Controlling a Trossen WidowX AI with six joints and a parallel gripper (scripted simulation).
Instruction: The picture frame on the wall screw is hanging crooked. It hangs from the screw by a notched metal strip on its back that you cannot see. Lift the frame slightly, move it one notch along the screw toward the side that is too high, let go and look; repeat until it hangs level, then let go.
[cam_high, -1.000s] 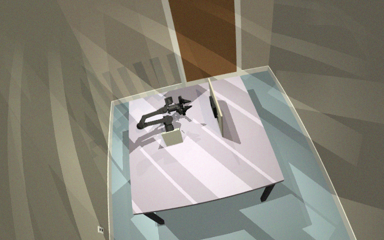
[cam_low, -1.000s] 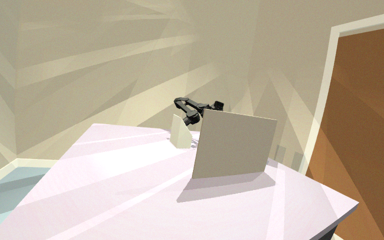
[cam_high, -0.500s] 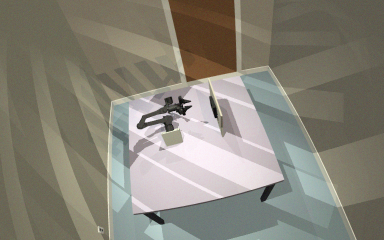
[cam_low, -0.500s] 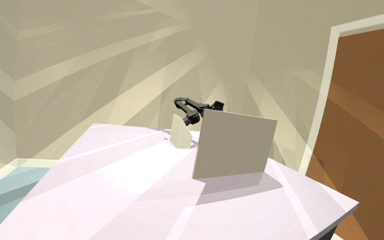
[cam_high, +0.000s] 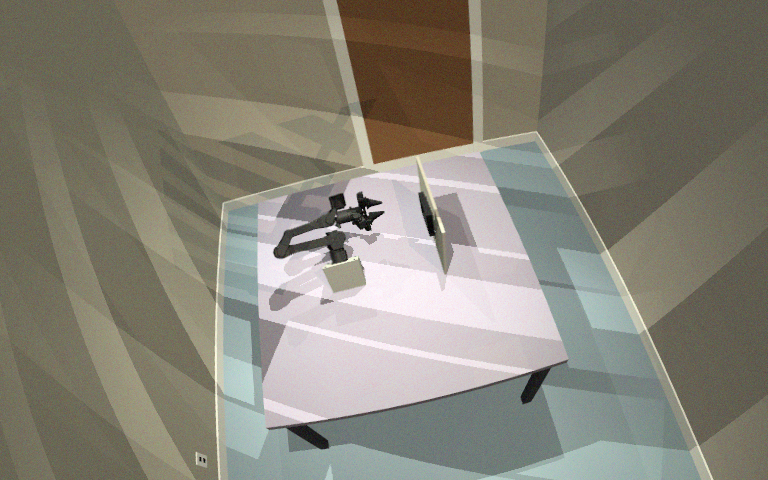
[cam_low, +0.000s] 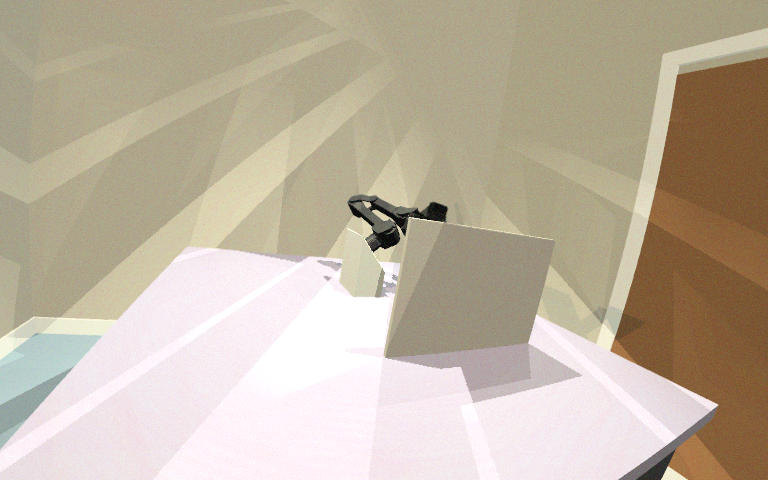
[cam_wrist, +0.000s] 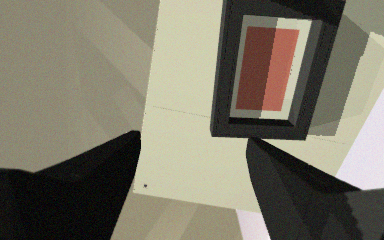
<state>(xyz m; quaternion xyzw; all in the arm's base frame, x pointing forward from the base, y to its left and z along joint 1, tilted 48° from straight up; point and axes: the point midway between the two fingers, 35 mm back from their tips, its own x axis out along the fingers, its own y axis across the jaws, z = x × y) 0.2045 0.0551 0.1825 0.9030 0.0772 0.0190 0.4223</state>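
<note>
Now: the picture frame 19 cm ahead of my gripper tip and 9 cm below it. Also, from my gripper tip: beige wall panel (20 cm ahead, 10 cm below).
</note>
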